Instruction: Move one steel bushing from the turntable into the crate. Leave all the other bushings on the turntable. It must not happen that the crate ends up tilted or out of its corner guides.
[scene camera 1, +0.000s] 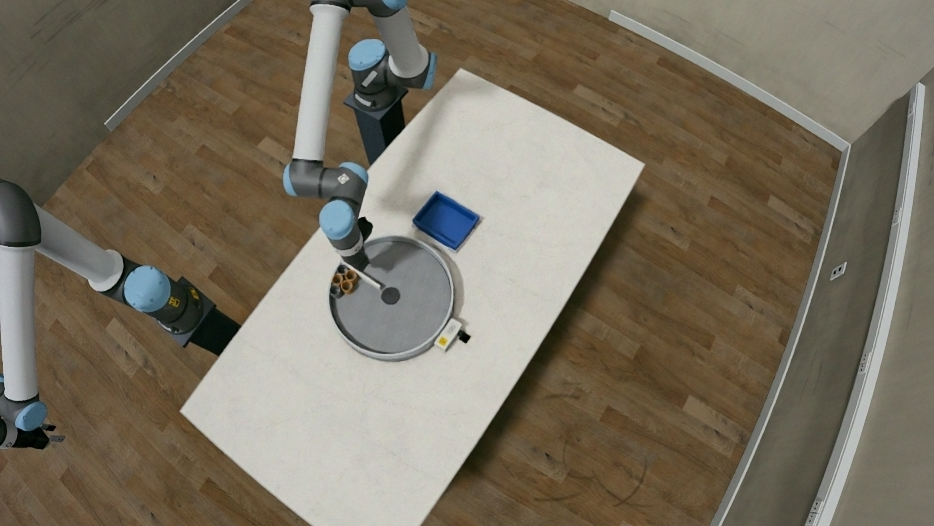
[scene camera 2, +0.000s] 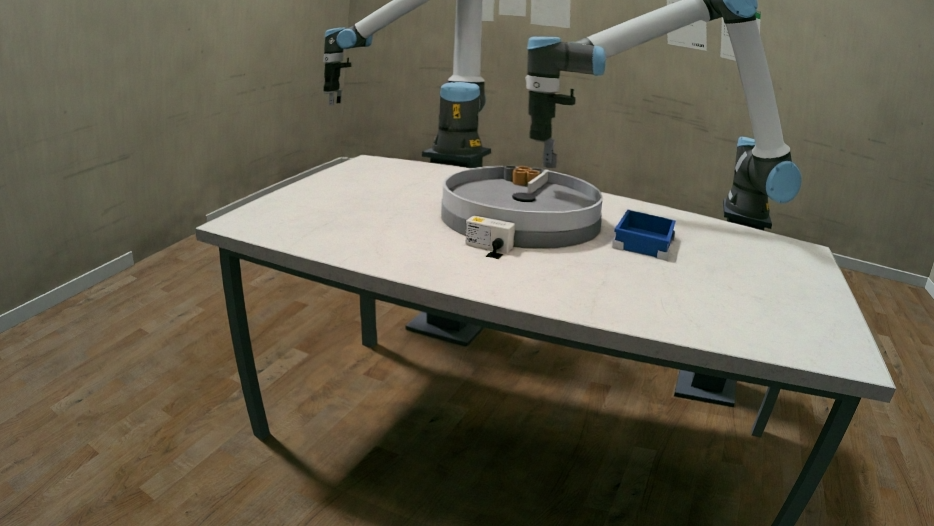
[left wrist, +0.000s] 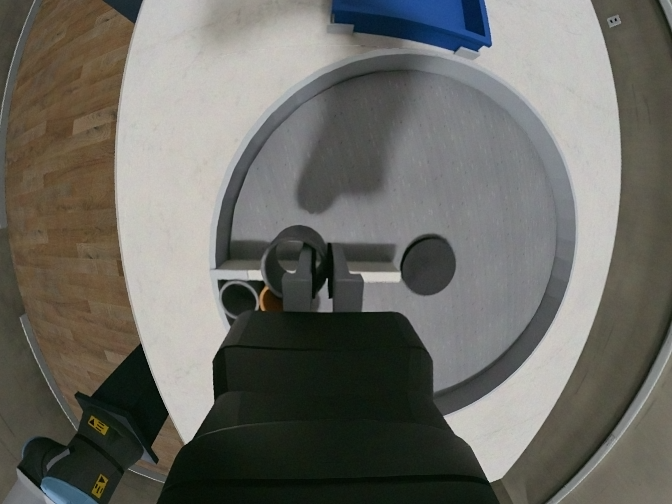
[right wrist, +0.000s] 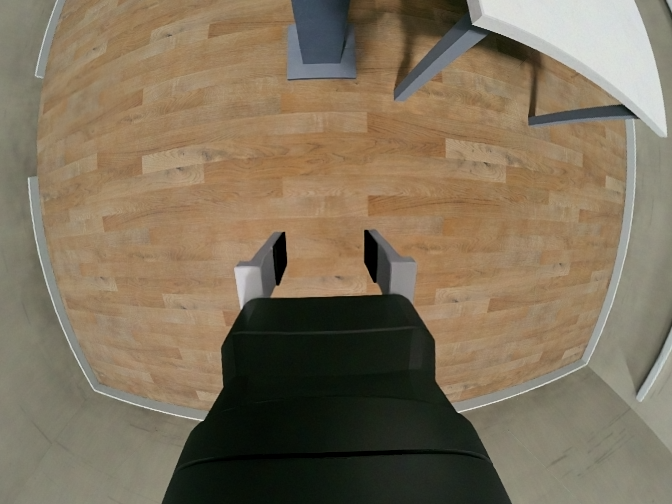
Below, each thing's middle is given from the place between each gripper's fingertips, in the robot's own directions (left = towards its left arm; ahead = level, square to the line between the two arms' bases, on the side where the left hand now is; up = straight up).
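Labels:
The turntable (scene camera 2: 497, 192) is 110 mm ahead of my left hand (scene camera 2: 549, 161), 30 mm to the right of it and 100 mm below it. Going by their middles, of the things named here the turntable is the nearest to my left hand. As for the blue crate (scene camera 1: 440, 214), it sits 90 mm ahead of my left hand, 310 mm to the left of it and 130 mm below it.
From my right hand, the turntable is 62 cm ahead, 111 cm to the left and 12 cm below.

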